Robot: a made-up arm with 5 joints. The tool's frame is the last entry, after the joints. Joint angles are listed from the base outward. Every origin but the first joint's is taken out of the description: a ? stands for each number. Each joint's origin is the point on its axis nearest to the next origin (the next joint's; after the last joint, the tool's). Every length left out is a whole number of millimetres.
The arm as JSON. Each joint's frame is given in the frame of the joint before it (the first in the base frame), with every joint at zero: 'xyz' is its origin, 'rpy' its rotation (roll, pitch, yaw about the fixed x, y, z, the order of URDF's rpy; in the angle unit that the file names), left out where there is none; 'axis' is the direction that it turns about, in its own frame. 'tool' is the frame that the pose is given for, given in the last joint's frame.
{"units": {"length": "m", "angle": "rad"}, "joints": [
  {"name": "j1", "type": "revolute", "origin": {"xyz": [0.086, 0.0, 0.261]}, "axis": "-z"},
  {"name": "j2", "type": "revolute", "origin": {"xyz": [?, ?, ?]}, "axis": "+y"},
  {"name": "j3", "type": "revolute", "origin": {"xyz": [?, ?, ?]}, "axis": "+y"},
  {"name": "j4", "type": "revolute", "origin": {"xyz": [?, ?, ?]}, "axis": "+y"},
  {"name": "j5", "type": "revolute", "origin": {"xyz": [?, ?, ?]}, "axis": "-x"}
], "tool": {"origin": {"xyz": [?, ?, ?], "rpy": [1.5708, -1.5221, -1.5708]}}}
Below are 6 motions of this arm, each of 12 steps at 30 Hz.
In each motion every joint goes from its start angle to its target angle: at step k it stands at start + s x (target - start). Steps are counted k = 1, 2, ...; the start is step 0. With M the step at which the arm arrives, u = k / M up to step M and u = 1 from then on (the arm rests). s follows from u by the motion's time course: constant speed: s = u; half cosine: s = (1 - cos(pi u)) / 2; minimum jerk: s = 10 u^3 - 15 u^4 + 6 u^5.
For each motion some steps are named. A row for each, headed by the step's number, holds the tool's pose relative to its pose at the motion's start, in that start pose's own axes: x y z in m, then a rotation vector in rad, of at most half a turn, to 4 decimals.
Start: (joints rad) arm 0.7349 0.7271 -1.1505 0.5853 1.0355
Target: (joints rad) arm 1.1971 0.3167 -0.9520 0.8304 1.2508
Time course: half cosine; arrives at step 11
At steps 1, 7, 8, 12:
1: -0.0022 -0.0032 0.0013 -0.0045 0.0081 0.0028
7: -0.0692 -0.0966 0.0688 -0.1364 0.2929 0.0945
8: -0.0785 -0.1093 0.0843 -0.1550 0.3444 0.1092
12: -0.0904 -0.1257 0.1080 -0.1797 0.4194 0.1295

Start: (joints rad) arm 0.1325 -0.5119 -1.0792 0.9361 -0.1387
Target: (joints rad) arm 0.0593 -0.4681 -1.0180 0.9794 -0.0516
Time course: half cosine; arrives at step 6
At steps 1, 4, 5, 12:
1: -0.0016 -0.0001 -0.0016 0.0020 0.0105 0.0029
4: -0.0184 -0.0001 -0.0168 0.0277 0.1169 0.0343
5: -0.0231 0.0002 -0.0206 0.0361 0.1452 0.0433
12: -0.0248 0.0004 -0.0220 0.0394 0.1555 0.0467

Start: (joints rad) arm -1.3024 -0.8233 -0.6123 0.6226 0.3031
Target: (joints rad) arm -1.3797 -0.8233 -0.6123 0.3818 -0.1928
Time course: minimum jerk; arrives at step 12
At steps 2, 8, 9, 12:
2: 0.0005 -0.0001 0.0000 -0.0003 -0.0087 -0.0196
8: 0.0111 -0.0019 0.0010 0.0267 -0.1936 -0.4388
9: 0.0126 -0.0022 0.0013 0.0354 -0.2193 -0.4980
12: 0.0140 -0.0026 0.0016 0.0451 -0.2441 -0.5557

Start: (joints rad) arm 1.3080 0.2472 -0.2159 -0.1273 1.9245
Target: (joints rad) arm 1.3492 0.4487 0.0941 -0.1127 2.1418
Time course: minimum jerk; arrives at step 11
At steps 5, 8, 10, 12:
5: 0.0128 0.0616 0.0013 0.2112 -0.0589 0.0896
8: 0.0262 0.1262 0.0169 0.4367 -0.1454 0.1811
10: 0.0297 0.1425 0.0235 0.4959 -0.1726 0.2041
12: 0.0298 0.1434 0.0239 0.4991 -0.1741 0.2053

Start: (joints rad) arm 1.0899 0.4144 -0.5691 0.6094 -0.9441
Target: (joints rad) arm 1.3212 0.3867 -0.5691 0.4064 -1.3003
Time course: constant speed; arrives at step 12
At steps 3, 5, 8, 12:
3: 0.0205 -0.0081 0.0026 0.0229 -0.0747 -0.1129
5: 0.0339 -0.0137 0.0050 0.0414 -0.1241 -0.1863
8: 0.0537 -0.0224 0.0098 0.0742 -0.1973 -0.2935
12: 0.0793 -0.0347 0.0182 0.1274 -0.2930 -0.4304

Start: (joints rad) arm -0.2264 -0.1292 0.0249 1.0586 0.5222
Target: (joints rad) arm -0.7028 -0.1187 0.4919 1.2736 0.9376
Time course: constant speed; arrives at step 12
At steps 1, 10, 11, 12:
1: -0.0014 0.0136 -0.0072 0.0466 0.0405 0.0677
10: -0.0426 0.1326 -0.0446 0.4537 0.3824 0.7171
11: -0.0501 0.1442 -0.0459 0.4975 0.4194 0.7918
12: -0.0582 0.1553 -0.0468 0.5410 0.4565 0.8665

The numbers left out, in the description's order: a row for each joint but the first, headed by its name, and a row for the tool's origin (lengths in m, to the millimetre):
j2: 0.035 -0.003 0.0
j3: 0.031 0.0 0.126
j4: 0.208 0.0 0.008
j5: 0.06 0.0 0.0
tool: 0.0 0.0 0.0

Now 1 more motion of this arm.
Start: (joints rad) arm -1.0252 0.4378 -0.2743 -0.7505 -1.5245
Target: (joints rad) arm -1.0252 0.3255 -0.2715 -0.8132 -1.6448
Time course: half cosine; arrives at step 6
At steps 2, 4, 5, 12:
2: 0.0000 0.0104 -0.0025 0.0430 0.0008 -0.0301
4: -0.0001 0.0314 -0.0064 0.1290 0.0061 -0.0901
5: -0.0001 0.0391 -0.0075 0.1605 0.0094 -0.1120
12: -0.0001 0.0419 -0.0079 0.1720 0.0108 -0.1200

